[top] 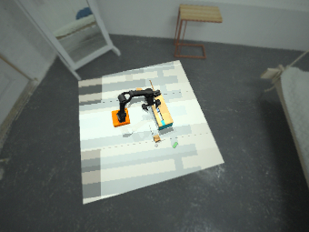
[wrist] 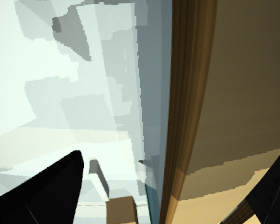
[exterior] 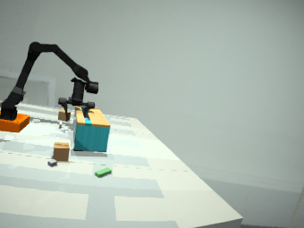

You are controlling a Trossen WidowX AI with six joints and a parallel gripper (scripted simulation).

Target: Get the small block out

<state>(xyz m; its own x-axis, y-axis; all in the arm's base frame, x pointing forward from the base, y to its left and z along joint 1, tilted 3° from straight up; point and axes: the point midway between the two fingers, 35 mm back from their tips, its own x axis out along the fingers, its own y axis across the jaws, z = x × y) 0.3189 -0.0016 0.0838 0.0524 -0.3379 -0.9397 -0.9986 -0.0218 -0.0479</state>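
Now: gripper tip 30 mm short of the box, 10 mm to the left of it and 20 mm above it. Round my gripper tip: small green flat piece: 110 mm ahead, 390 mm to the right, 80 mm below.
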